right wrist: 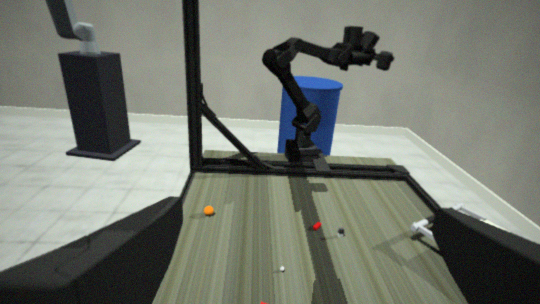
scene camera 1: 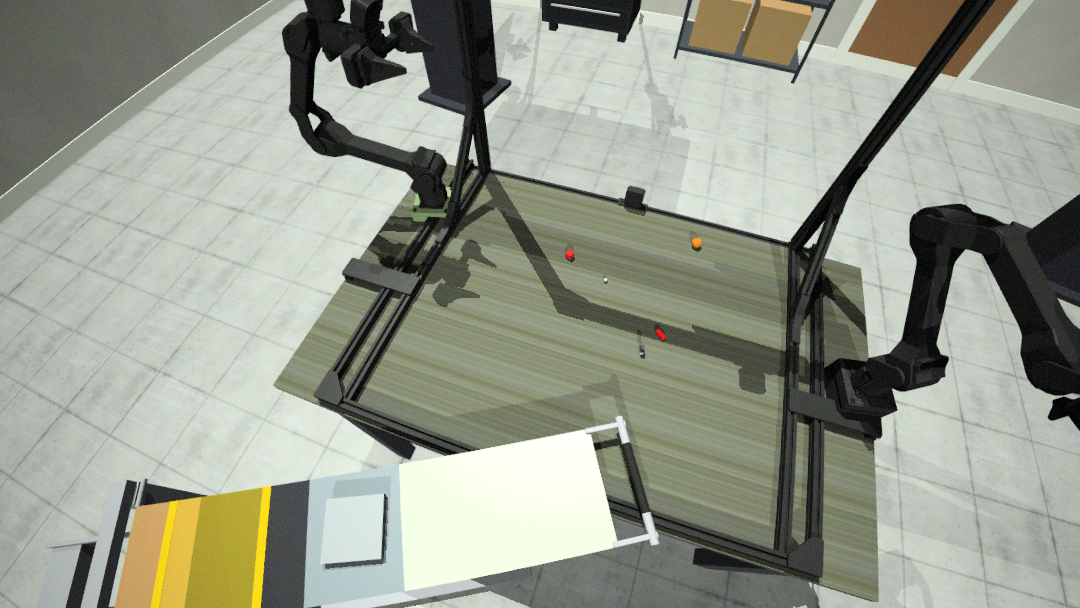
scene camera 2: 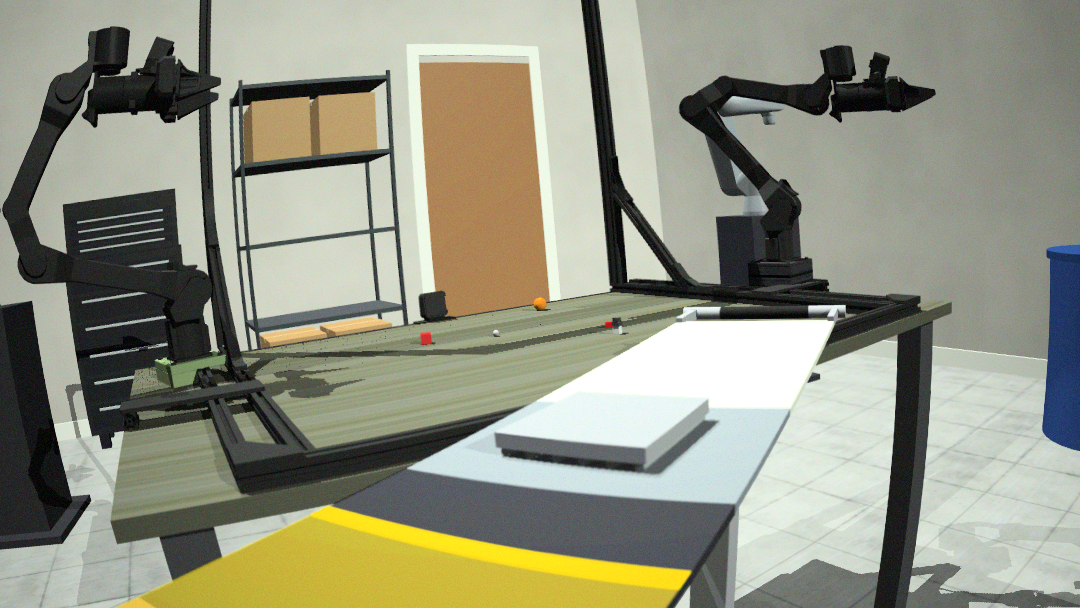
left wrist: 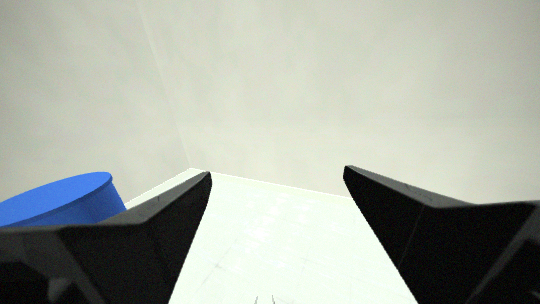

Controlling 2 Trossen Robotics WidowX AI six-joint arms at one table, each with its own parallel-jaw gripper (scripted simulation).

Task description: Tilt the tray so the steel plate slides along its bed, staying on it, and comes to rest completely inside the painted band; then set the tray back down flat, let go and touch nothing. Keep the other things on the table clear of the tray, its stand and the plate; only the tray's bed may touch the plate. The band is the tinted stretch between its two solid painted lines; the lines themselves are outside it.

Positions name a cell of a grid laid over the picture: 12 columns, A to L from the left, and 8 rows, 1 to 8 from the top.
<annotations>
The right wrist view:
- my left gripper: I2
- my right gripper: G6
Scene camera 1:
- my right gripper: E1
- steel plate: D7
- long tray: E7
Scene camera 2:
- my left gripper: K2
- my right gripper: C2
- steel plate: G6
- long tray: F7
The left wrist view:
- my left gripper: G5
</annotations>
